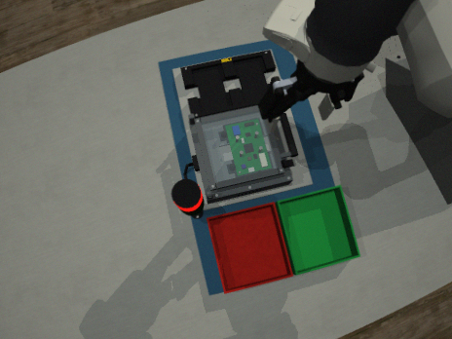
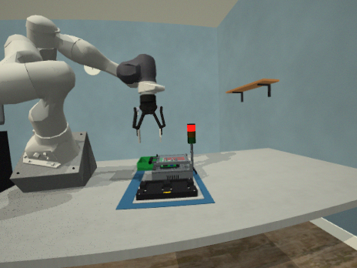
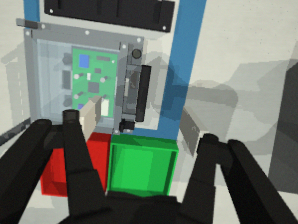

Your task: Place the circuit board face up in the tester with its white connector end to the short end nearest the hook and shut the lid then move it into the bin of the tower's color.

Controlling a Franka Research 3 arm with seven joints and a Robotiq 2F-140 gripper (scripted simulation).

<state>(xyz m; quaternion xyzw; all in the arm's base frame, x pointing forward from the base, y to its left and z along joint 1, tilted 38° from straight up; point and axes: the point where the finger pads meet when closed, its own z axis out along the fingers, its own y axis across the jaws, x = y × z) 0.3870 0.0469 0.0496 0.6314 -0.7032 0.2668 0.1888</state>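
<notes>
The latch hook is 11 cm below my hand, 6 cm to the left of it and 3 cm ahead of it. The rest, counted from my hand: clear lid 11 cm below, 9 cm ahead, 1 cm to the right; green circuit board 13 cm below, 8 cm ahead, 1 cm to the right; tester plate 13 cm below, 9 cm ahead.
</notes>
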